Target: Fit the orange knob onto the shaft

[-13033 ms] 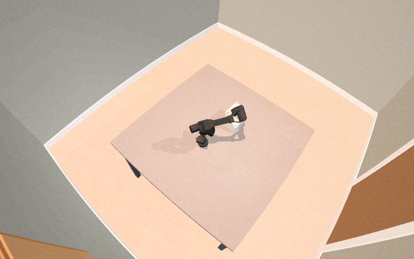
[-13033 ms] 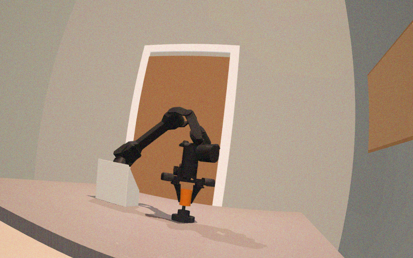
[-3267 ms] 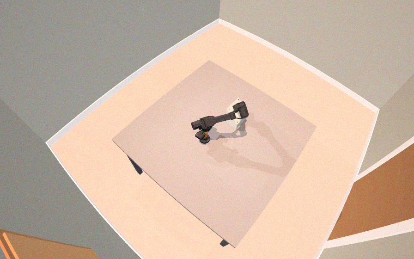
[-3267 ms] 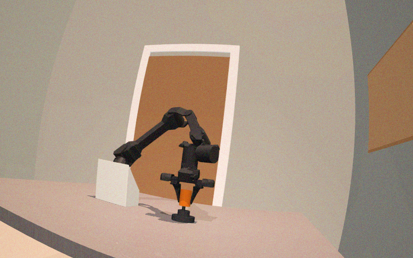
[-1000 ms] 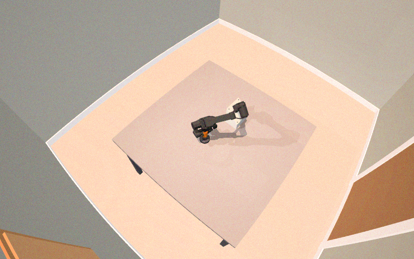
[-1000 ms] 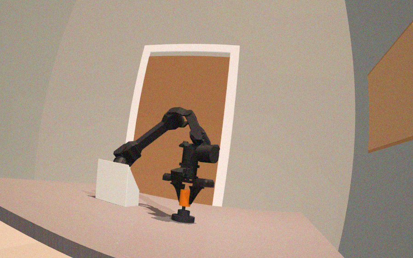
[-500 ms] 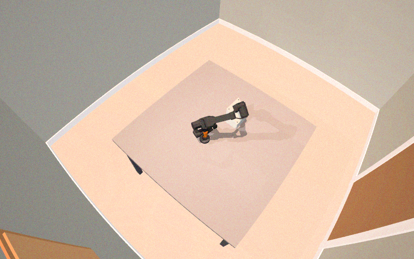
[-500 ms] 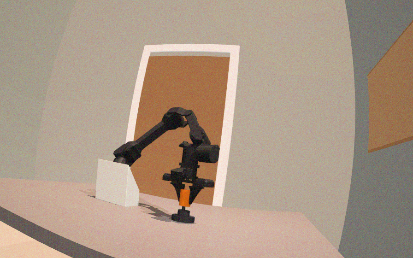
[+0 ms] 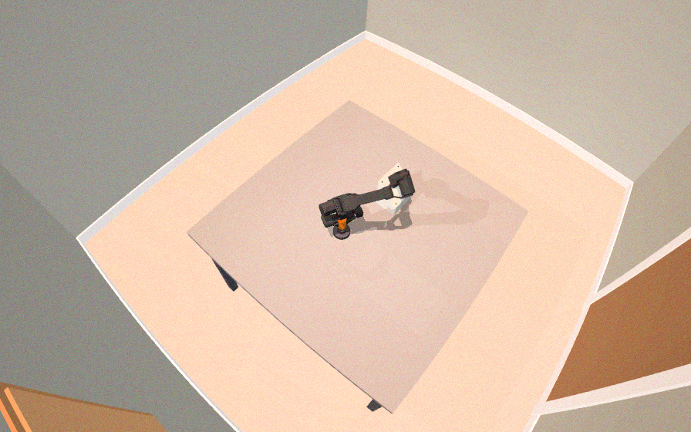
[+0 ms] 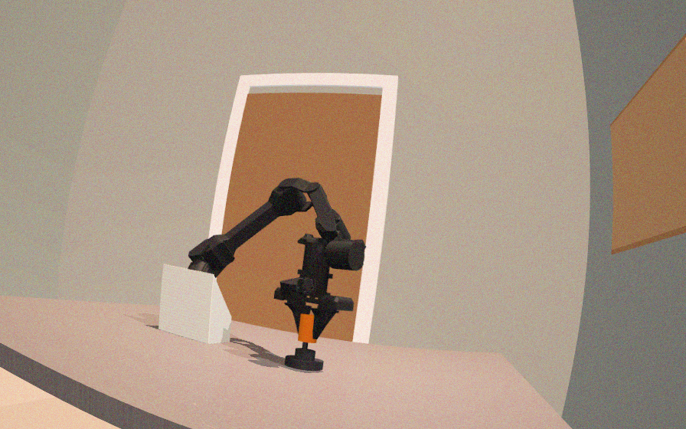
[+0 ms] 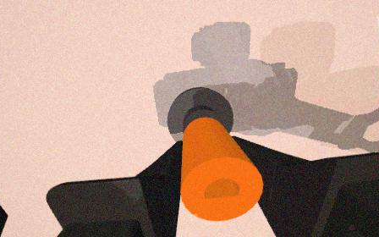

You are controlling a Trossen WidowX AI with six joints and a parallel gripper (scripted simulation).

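Now: the orange knob 2 cm above my gripper tip. The rest, counted from my gripper tip: pedestal (4 cm below).
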